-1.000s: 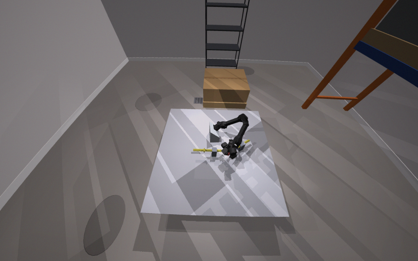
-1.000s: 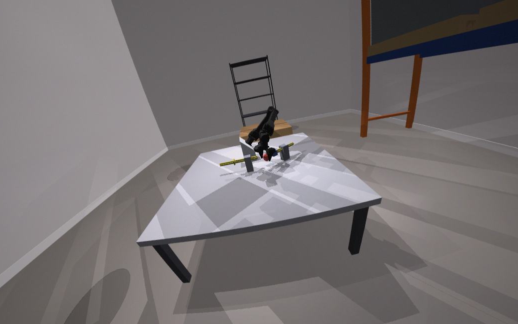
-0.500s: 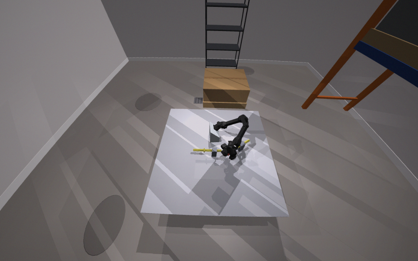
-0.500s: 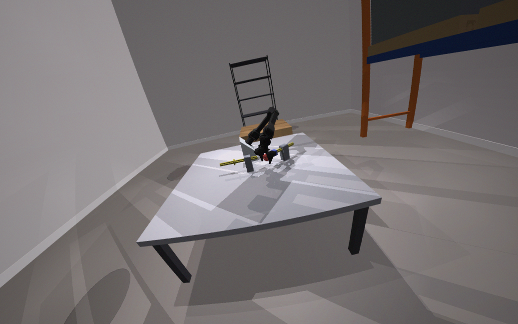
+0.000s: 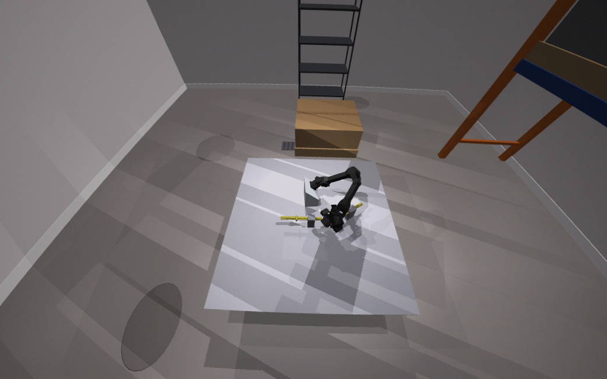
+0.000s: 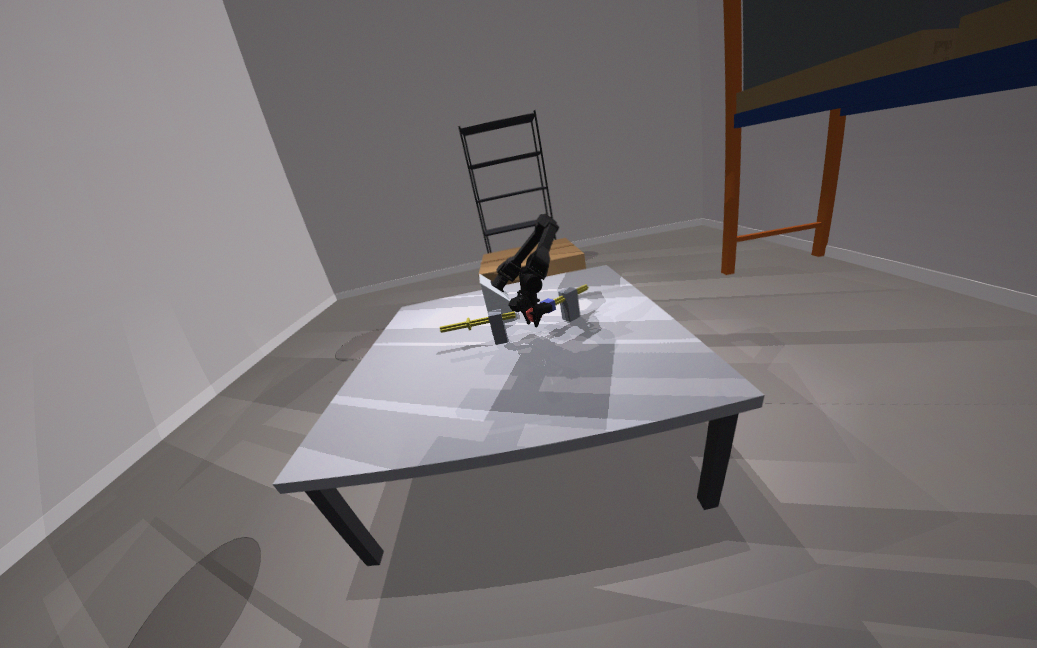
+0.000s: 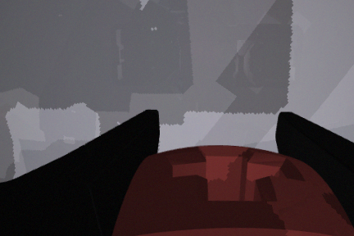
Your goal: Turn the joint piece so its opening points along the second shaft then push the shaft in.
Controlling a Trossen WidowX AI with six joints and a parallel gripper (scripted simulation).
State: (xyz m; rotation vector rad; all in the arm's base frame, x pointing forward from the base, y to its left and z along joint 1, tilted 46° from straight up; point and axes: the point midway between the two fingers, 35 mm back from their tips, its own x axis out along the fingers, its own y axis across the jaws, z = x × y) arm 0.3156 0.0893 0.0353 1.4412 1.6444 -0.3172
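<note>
The red joint piece lies 40 mm above my gripper tip, 20 mm to the left of it and 10 mm behind it.
</note>
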